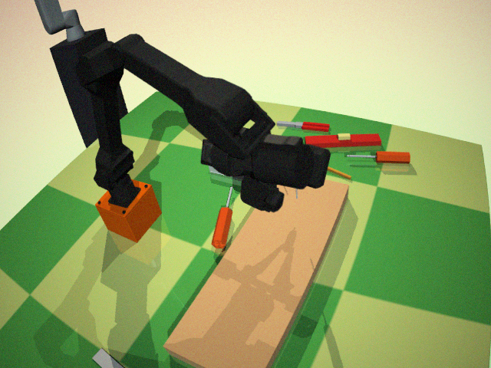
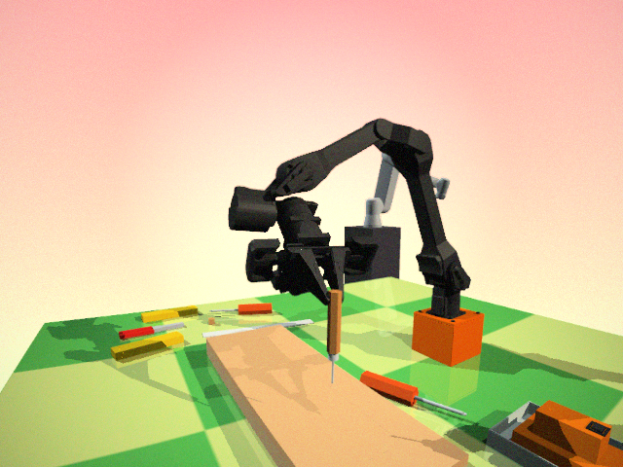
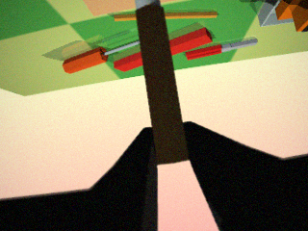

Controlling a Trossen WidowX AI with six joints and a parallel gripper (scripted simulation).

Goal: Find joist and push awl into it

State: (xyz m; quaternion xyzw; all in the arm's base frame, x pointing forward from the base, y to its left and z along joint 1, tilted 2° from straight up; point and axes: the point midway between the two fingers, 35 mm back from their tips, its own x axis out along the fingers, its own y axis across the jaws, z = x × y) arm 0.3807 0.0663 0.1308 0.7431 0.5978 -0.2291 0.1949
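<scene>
The awl lies 6 cm below my gripper tip. Round my gripper tip: orange stud finder 22 cm behind, 23 cm to the left, 16 cm below; grey tray 22 cm behind, 22 cm to the left, 20 cm below; pencil 23 cm to the left, 21 cm below.
</scene>
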